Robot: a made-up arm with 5 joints. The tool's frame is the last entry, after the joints. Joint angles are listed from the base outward. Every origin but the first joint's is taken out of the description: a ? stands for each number. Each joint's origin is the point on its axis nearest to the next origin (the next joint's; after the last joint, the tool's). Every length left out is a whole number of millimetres.
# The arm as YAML. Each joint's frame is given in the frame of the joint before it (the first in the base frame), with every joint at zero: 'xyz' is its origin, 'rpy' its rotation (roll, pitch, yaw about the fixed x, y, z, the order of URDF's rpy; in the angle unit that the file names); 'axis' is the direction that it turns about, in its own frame. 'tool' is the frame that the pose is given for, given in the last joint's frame.
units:
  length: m
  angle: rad
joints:
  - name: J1
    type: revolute
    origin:
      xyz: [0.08, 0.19, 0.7]
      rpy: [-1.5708, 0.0, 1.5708]
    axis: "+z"
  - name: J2
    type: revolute
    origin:
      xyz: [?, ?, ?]
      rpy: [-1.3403, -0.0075, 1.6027]
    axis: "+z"
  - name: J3
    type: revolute
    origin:
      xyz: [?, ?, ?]
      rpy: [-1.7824, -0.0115, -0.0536]
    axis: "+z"
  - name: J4
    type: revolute
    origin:
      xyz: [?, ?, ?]
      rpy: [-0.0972, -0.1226, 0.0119]
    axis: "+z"
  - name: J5
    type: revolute
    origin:
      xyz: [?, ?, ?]
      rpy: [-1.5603, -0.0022, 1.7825]
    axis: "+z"
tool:
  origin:
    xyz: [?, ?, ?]
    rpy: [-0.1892, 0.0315, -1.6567]
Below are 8 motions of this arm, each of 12 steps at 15 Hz.
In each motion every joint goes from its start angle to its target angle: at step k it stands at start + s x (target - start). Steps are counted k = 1, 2, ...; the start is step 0. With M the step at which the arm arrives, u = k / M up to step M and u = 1 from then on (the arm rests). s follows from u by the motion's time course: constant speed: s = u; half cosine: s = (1 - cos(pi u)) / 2; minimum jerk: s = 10 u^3 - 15 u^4 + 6 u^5.
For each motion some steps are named. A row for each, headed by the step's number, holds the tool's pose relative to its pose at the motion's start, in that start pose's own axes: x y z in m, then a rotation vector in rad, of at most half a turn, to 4 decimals.
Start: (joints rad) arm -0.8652 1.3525 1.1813 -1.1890 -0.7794
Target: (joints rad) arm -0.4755 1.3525 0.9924 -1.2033 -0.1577
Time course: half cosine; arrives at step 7
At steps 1, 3, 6, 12:
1: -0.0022 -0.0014 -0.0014 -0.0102 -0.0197 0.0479
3: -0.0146 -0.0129 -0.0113 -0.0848 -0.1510 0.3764
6: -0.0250 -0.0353 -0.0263 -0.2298 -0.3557 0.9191
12: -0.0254 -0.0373 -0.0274 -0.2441 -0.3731 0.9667

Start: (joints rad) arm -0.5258 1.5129 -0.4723 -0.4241 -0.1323
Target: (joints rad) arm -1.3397 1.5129 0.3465 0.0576 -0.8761
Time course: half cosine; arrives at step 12
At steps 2, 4, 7, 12:
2: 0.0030 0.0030 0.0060 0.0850 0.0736 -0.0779
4: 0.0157 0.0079 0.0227 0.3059 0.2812 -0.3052
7: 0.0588 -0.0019 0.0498 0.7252 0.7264 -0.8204
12: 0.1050 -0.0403 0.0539 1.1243 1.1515 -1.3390

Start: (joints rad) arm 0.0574 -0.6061 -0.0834 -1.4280 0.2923
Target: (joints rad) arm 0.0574 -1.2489 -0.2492 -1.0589 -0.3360
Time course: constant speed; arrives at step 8
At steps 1, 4, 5, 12:
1: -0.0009 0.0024 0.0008 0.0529 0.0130 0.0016
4: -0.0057 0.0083 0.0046 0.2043 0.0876 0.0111
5: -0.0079 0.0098 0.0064 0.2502 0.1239 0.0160
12: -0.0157 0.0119 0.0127 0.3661 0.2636 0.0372

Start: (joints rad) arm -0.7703 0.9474 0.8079 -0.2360 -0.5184
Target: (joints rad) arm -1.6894 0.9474 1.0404 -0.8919 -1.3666
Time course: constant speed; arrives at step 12
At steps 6, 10, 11, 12:
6: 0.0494 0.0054 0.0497 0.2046 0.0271 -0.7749
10: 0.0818 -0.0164 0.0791 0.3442 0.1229 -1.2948
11: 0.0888 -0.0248 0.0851 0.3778 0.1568 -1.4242
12: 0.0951 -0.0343 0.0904 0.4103 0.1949 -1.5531

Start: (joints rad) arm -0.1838 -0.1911 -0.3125 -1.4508 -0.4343
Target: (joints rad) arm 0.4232 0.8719 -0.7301 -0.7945 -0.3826
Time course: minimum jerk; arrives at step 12
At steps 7, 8, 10, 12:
7: 0.0255 0.0505 -0.0363 -0.3267 -0.2479 -0.5813
8: 0.0367 0.0535 -0.0454 -0.3781 -0.3345 -0.6953
10: 0.0528 0.0529 -0.0552 -0.4340 -0.4612 -0.8338
12: 0.0562 0.0522 -0.0567 -0.4439 -0.4892 -0.8610

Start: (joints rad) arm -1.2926 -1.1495 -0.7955 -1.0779 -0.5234
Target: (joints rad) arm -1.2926 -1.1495 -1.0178 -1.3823 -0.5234
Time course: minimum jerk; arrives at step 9
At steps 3, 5, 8, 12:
3: 0.0004 -0.0004 -0.0050 -0.0893 -0.0640 -0.0091
5: 0.0017 -0.0019 -0.0137 -0.2559 -0.1848 -0.0265
8: 0.0035 -0.0043 -0.0212 -0.4182 -0.3043 -0.0442
12: 0.0036 -0.0043 -0.0214 -0.4230 -0.3079 -0.0447

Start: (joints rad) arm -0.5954 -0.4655 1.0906 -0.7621 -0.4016
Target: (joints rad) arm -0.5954 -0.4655 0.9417 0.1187 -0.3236
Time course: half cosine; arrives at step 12
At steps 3, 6, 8, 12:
3: -0.0022 0.0028 0.0006 0.0942 0.0461 0.0280
6: -0.0071 0.0082 0.0029 0.3234 0.1546 0.0944
8: -0.0101 0.0110 0.0051 0.4868 0.2291 0.1396
12: -0.0126 0.0128 0.0076 0.6515 0.3019 0.1829

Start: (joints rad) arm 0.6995 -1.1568 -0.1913 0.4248 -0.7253
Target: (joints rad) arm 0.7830 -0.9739 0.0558 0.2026 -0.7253
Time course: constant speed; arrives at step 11
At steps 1, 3, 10, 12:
1: 0.0007 0.0018 0.0008 0.0103 -0.0193 -0.0029
3: 0.0019 0.0051 0.0025 0.0306 -0.0579 -0.0086
10: 0.0056 0.0152 0.0092 0.0981 -0.1934 -0.0276
12: 0.0060 0.0165 0.0102 0.1074 -0.2128 -0.0302

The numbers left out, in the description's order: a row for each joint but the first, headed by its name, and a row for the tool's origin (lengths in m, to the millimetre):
J2: 0.011 -0.03 0.0
J3: -0.008 0.007 0.0
J4: 0.015 0.082 0.0
J5: 0.032 -0.002 0.0
tool: 0.014 0.029 0.0

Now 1 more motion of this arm.
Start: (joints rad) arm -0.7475 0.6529 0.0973 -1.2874 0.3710
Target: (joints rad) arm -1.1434 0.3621 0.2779 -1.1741 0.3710
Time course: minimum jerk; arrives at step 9
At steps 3, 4, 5, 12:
3: 0.0010 -0.0069 0.0028 0.1595 0.0323 0.0228
4: 0.0021 -0.0136 0.0046 0.3030 0.0593 0.0402
5: 0.0033 -0.0214 0.0058 0.4632 0.0872 0.0565
12: 0.0059 -0.0372 0.0052 0.7743 0.1352 0.0802

